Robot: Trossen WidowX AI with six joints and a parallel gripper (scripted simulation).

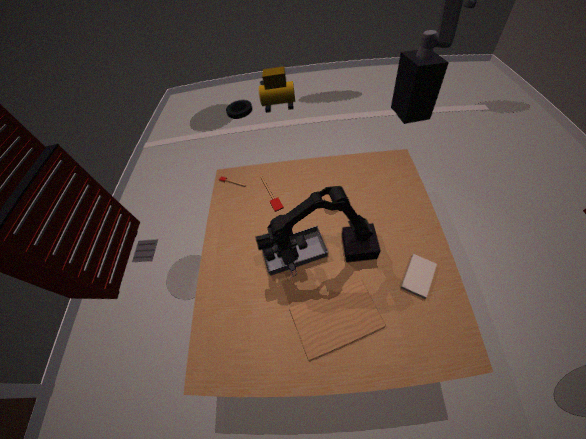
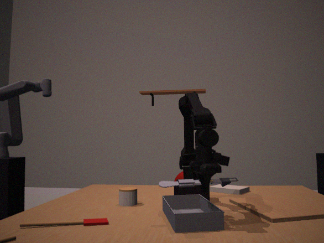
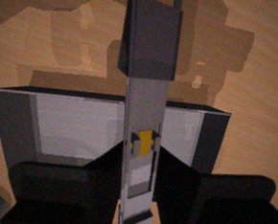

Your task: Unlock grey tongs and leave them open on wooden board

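The yellow lock piece is 40 mm above my gripper tip and 20 mm to the left of it. Round my gripper tip: grey roasting tin: 70 mm below, 50 mm to the right, 30 mm behind; small lidded jar: 290 mm to the right, 290 mm behind, 70 mm below; wooden board: 310 mm to the left, 150 mm behind, 90 mm below.
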